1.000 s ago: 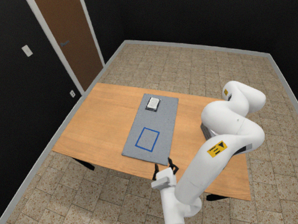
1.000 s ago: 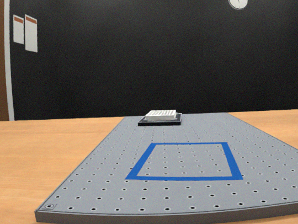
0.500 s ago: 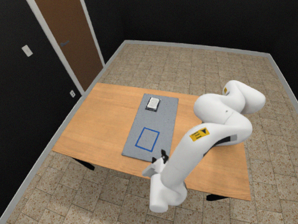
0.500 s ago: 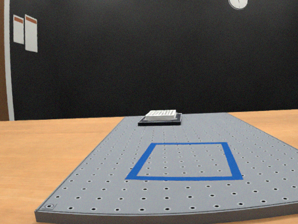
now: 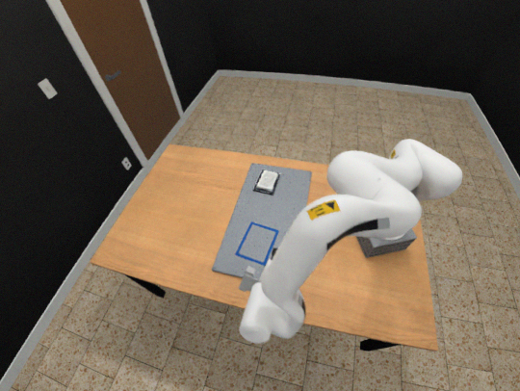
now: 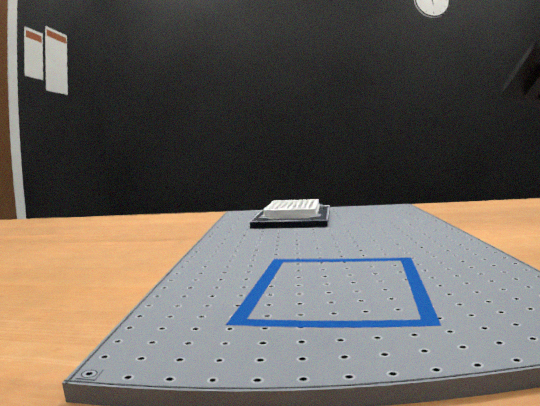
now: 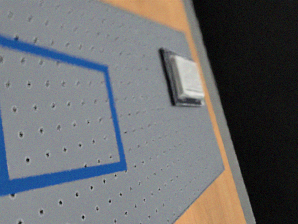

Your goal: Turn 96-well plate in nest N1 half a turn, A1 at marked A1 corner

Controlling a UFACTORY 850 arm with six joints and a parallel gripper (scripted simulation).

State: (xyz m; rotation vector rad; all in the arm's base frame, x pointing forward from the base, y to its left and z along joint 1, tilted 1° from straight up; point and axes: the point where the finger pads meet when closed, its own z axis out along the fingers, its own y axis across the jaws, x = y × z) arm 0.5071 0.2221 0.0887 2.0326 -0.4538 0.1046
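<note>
My gripper is now 54 cm to the left of the white 96-well plate, 17 cm above it and 5 cm short of it. Round my hand: plate nest N1: 54 cm to the right, 18 cm below, 5 cm ahead.
</note>
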